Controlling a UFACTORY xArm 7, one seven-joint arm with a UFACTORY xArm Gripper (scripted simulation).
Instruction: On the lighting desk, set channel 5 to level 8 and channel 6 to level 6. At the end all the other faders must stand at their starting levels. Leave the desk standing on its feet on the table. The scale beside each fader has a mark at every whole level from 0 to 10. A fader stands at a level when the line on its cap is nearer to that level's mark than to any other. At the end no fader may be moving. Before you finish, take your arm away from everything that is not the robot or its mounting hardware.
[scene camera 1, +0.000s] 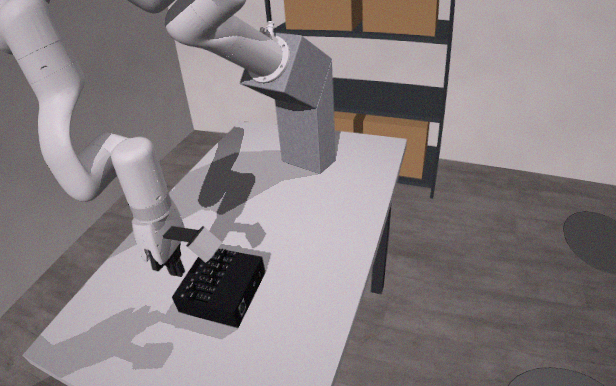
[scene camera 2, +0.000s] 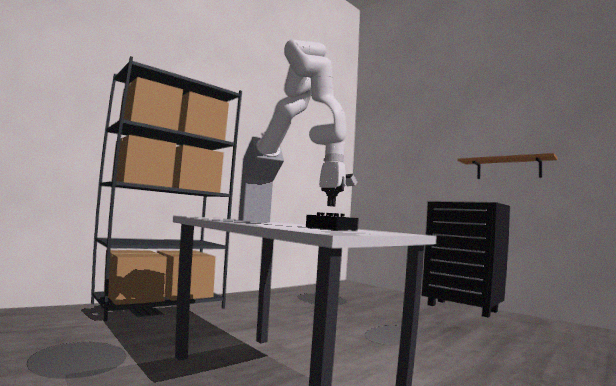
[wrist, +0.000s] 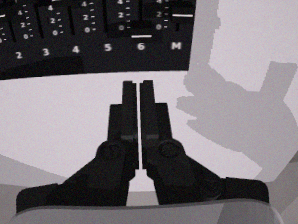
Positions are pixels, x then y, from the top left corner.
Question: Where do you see my gripper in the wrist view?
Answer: At 138, 99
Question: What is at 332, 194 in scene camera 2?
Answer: My gripper.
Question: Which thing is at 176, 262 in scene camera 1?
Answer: My gripper.
